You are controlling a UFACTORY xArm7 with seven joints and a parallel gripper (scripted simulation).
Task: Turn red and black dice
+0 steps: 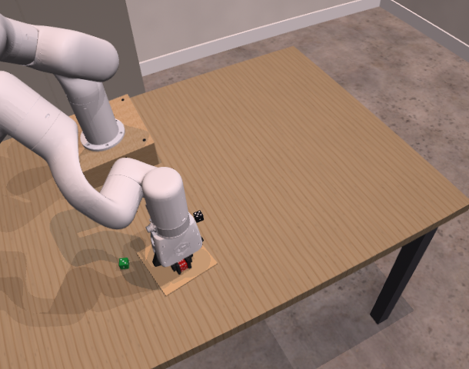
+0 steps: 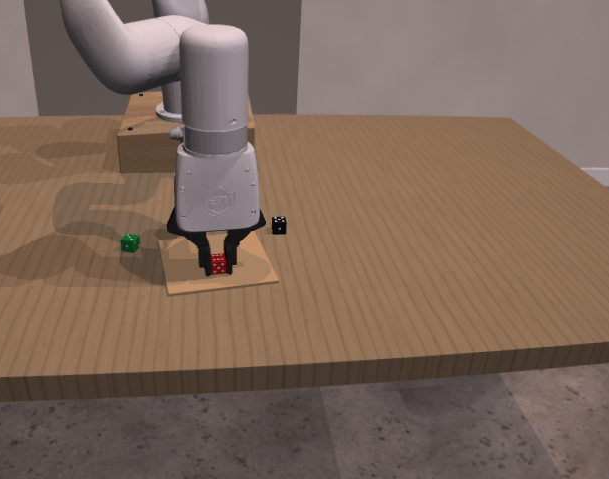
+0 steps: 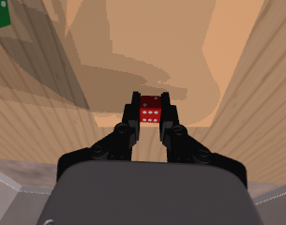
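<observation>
My hand is 1 cm above the red die. Round my hand: tan mat (3 cm behind, 2 cm below); green die (12 cm to the right, 7 cm behind, 2 cm below); black die (12 cm behind, 9 cm to the left, 2 cm below).
</observation>
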